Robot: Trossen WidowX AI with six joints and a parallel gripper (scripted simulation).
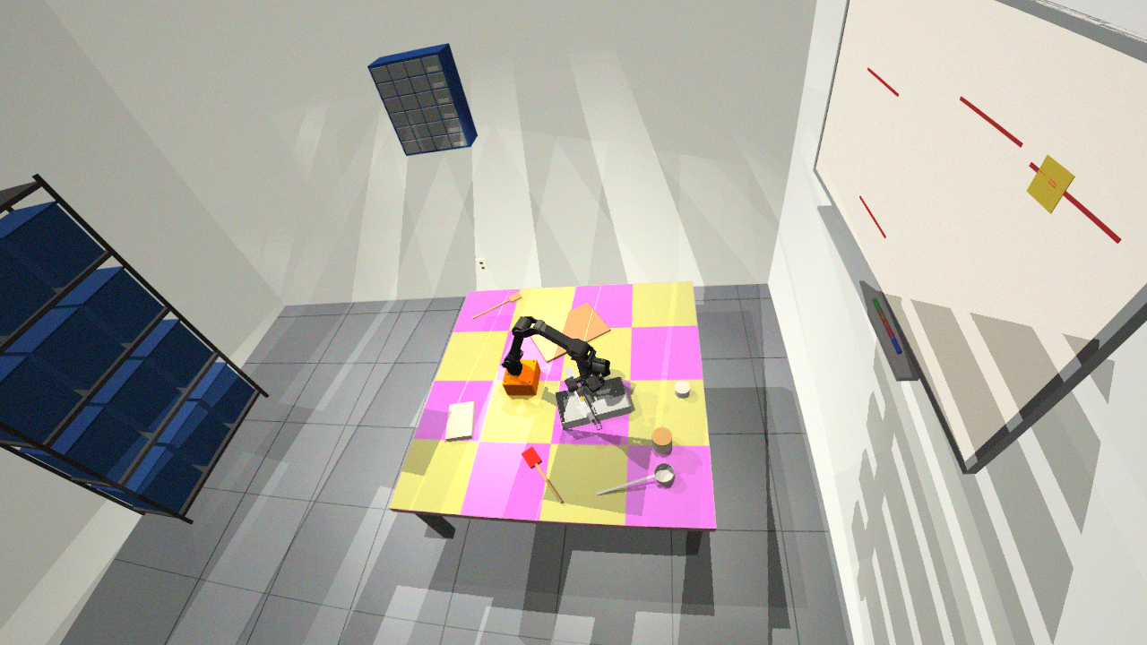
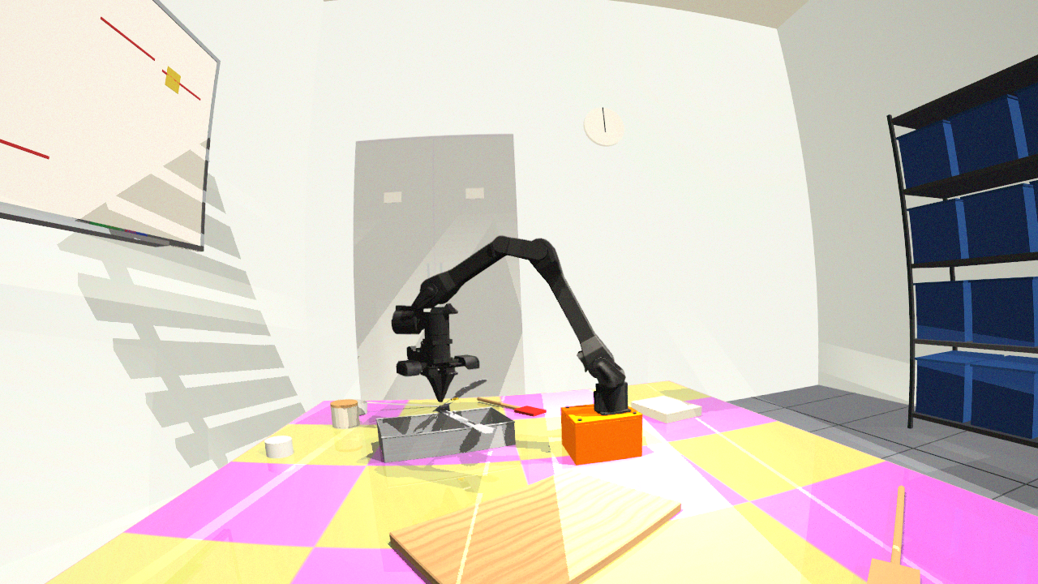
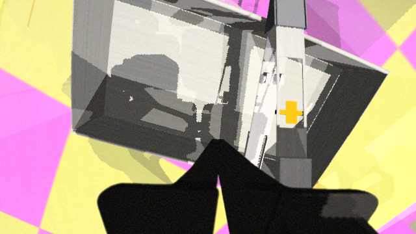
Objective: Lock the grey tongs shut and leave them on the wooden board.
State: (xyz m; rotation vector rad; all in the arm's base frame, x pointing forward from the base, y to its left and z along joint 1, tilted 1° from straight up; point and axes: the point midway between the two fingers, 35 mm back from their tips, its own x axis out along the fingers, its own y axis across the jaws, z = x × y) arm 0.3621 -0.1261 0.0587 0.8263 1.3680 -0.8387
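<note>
Right now my gripper tip is 8 cm above the grey roasting tin and 2 cm to the left of it. The rest, counted from my gripper tip: red spatula: 32 cm to the right, 20 cm behind, 10 cm below; wooden board: 43 cm to the left, 15 cm behind, 10 cm below; small white cylinder: 39 cm ahead, 9 cm below, 5 cm to the left.
</note>
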